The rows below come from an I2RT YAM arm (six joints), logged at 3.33 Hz.
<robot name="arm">
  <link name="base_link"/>
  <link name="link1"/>
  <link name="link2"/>
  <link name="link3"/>
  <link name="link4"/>
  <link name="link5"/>
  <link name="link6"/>
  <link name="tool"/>
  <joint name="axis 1" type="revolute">
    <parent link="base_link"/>
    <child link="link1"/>
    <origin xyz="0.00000 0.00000 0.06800" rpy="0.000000 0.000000 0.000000"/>
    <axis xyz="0 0 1"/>
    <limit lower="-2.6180" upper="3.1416"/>
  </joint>
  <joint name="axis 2" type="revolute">
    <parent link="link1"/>
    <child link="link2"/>
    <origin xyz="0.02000 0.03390 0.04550" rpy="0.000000 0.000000 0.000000"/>
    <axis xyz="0 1 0"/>
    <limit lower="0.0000" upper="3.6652"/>
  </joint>
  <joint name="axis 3" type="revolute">
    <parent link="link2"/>
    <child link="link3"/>
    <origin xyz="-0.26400 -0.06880 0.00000" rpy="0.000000 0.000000 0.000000"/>
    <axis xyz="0 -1 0"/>
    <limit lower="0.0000" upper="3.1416"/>
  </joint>
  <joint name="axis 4" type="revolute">
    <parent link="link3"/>
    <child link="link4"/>
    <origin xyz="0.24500 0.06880 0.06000" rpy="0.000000 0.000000 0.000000"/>
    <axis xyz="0 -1 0"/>
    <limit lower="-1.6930" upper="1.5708"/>
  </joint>
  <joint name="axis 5" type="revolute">
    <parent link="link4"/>
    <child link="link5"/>
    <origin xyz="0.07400 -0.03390 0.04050" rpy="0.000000 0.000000 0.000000"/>
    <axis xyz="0 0 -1"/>
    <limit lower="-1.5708" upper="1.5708"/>
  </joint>
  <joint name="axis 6" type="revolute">
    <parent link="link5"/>
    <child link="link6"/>
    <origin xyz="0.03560 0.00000 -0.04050" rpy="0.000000 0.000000 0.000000"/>
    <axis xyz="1 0 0"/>
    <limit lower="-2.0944" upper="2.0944"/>
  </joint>
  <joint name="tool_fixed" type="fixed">
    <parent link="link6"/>
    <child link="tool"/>
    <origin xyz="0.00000 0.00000 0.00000" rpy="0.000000 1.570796 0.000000"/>
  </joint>
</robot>
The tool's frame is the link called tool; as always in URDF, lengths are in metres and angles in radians.
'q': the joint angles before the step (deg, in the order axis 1, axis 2, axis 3, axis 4, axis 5, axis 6). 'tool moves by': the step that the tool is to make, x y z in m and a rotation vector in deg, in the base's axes. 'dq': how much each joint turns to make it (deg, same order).
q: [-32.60, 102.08, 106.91, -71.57, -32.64, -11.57]
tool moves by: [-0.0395, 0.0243, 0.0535, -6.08, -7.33, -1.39]
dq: [0.02, -9.87, 0.01, -0.01, 1.70, 0.80]
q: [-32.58, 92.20, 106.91, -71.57, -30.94, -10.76]
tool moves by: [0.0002, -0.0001, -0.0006, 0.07, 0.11, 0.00]
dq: [0.00, 0.04, -0.08, -0.01, 0.00, 0.00]
